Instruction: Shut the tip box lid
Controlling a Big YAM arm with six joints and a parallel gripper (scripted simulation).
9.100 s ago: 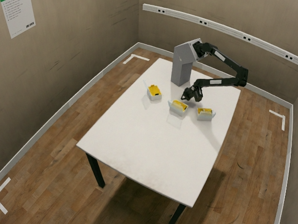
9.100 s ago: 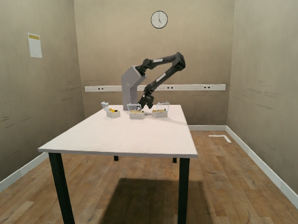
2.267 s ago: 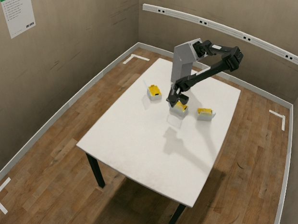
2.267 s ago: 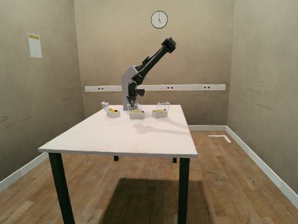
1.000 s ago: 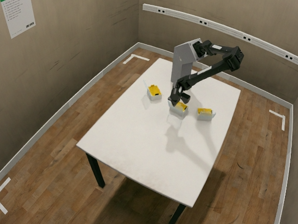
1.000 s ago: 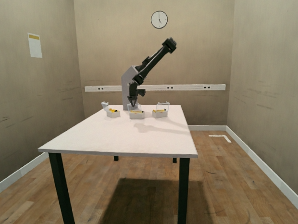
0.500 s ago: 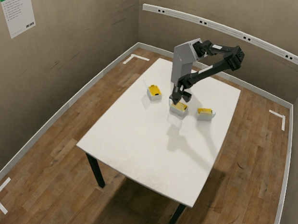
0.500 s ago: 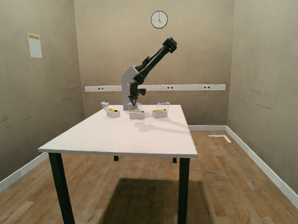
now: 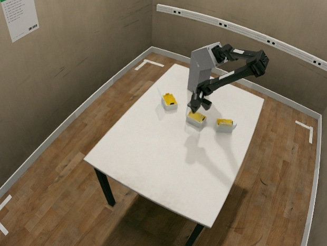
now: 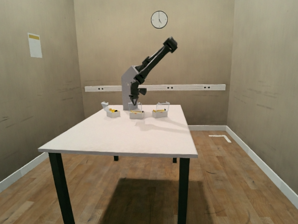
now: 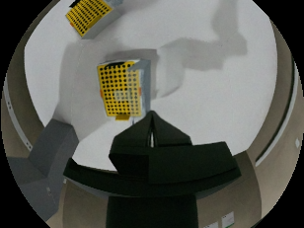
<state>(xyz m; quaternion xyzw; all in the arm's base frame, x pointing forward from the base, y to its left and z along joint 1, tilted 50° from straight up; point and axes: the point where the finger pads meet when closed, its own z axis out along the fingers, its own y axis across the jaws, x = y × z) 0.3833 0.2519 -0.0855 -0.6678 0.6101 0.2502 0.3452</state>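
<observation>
My gripper is now 30 mm above the lid and 20 mm past it. From my hand the other things lie so: yellow rack: 80 mm below, 60 mm behind, 10 mm to the right; box: 260 mm to the right, 70 mm below, 40 mm behind; tip box TB4: 70 mm below, 60 mm behind, 10 mm to the right.
</observation>
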